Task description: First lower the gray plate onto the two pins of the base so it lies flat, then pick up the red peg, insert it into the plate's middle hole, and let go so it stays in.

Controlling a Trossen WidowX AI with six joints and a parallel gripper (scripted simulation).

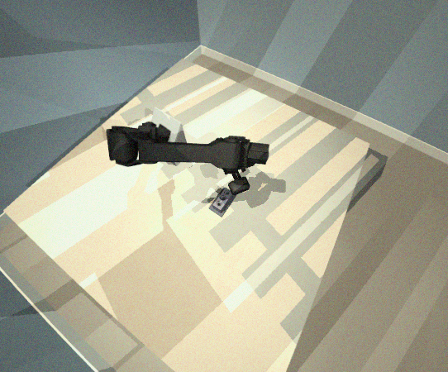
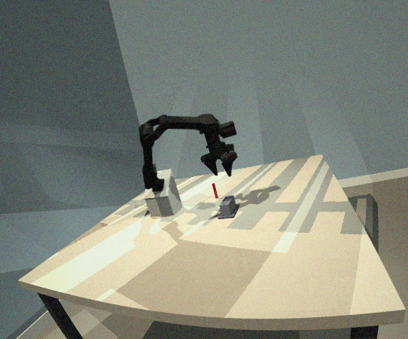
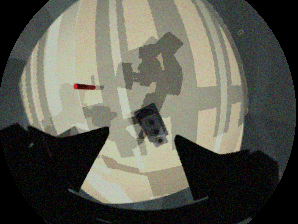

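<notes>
Right now my gripper tip is 14 cm to the right of the red peg, 12 cm past it and 11 cm above it. Round my gripper tip: dark base (14 cm below, 5 cm to the right, 1 cm ahead); then gray plate (10 cm below, 5 cm to the right, 1 cm ahead).
</notes>
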